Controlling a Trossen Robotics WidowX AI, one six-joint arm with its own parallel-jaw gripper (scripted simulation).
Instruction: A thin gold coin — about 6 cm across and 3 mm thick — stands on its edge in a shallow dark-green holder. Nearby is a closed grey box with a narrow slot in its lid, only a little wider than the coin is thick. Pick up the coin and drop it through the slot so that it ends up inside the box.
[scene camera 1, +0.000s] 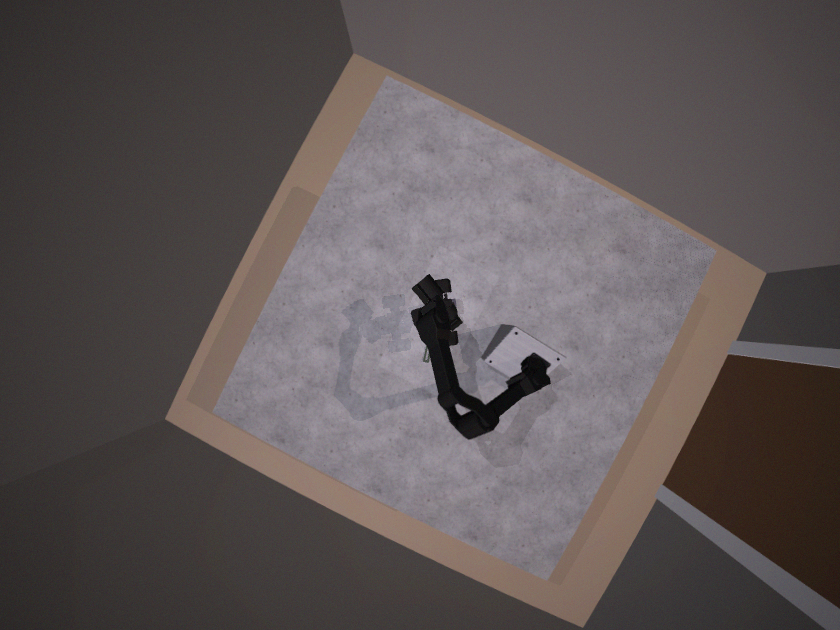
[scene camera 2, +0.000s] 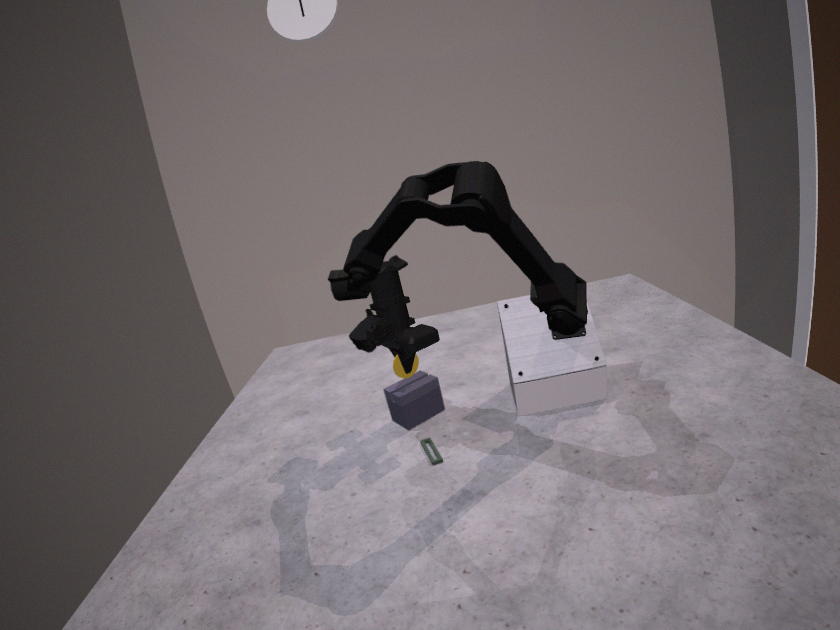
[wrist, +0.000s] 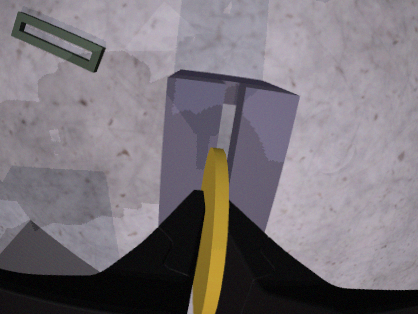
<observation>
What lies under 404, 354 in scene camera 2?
The gripper.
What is the gripper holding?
A gold coin.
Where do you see the gripper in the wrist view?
205, 201
</observation>
